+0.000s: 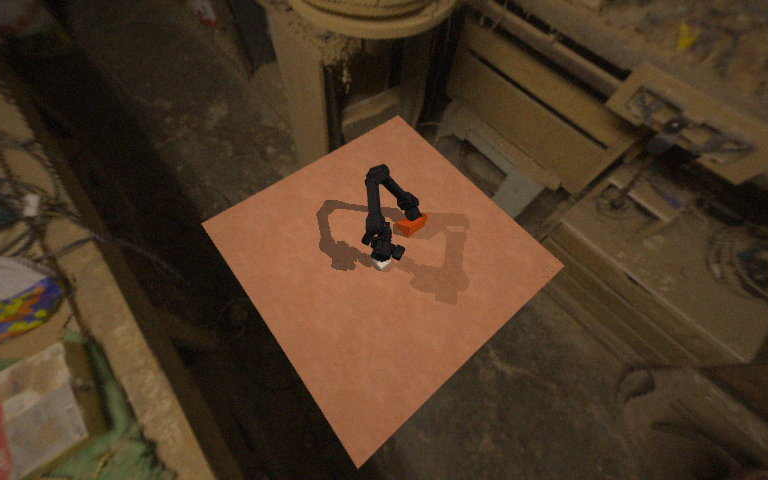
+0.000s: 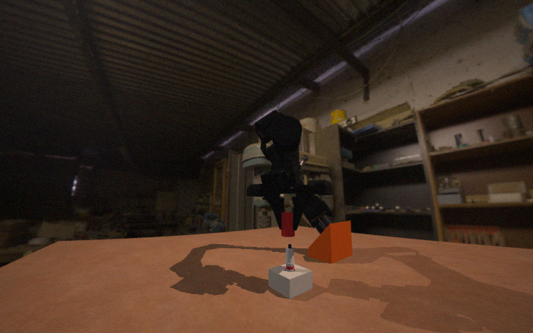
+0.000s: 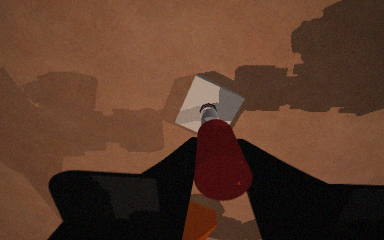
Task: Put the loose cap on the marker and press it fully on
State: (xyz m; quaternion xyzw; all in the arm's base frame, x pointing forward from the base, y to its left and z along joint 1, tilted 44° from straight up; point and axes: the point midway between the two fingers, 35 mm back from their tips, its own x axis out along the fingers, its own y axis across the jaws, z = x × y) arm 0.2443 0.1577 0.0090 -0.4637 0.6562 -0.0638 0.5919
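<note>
Right now the holder block is 10 cm below my gripper tip. The rest, counted from my gripper tip: marker cap 1 cm above.
</note>
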